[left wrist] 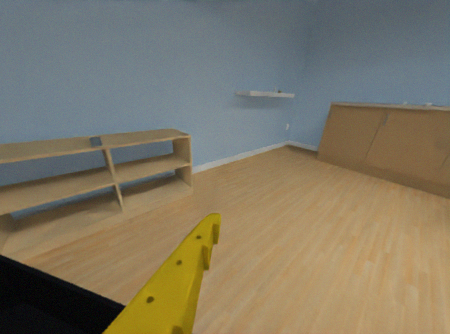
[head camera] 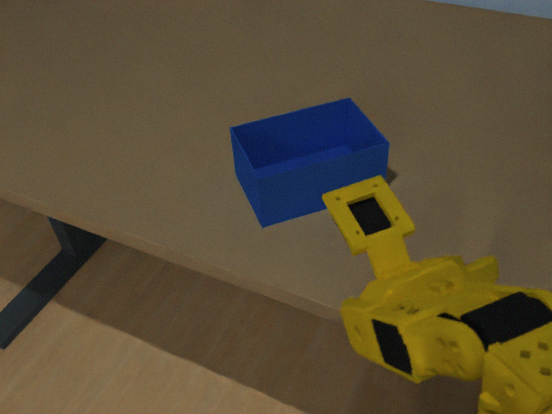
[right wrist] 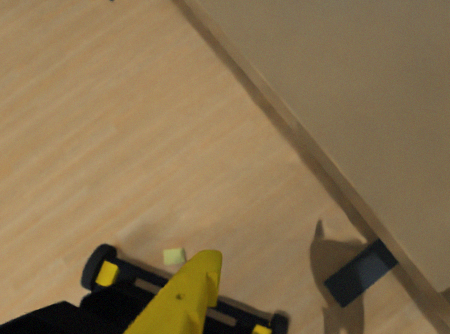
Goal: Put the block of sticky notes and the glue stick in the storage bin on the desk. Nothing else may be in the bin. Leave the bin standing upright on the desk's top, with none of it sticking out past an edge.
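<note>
The blue storage bin stands upright on the desk in the head view, back from the front edge. No object shows inside it, though its near wall hides part of its floor. A small pale yellow-green block, which looks like the sticky notes, lies on the floor beside the cart base in the right wrist view. The glue stick does not show. My right gripper is open and empty, with one jaw in view, high above the floor. My left gripper is fully open and empty, facing the room.
The right arm's yellow wrist is at the near side of the bin. Dark desk feet rest on the floor. The black cart base is below. A wooden shelf unit, a wall shelf and a cabinet stand farther off.
</note>
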